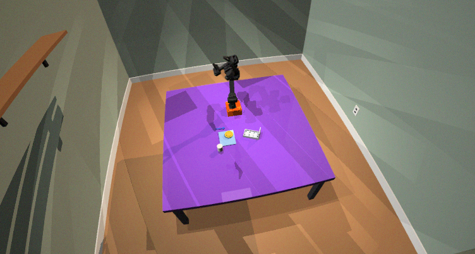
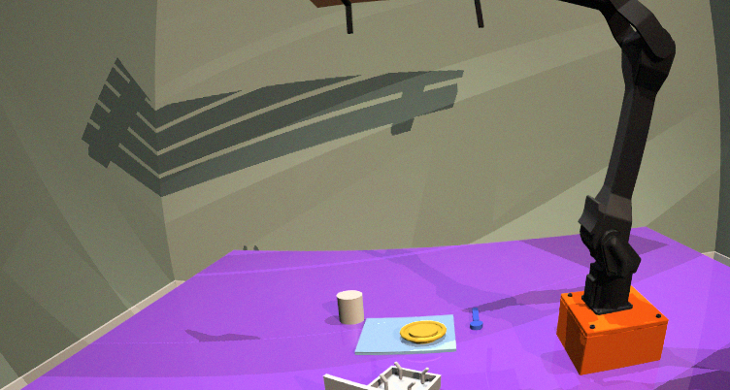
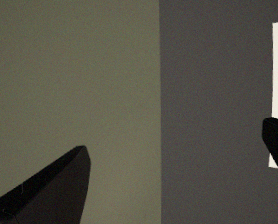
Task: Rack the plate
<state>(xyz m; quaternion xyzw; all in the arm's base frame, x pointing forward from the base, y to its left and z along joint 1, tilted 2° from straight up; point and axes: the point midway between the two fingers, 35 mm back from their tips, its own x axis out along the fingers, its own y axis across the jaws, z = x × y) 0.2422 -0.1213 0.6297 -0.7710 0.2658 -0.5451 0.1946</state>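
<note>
Now: the yellow plate 720 mm below my gripper tip, 30 mm ahead of it and 20 mm to the left of it. From my gripper tip the other things lie so: small blue object: 730 mm below, 60 mm behind, 30 mm to the right; small cup: 710 mm below, 150 mm ahead, 80 mm to the right; light blue mat: 730 mm below, 50 mm ahead.
</note>
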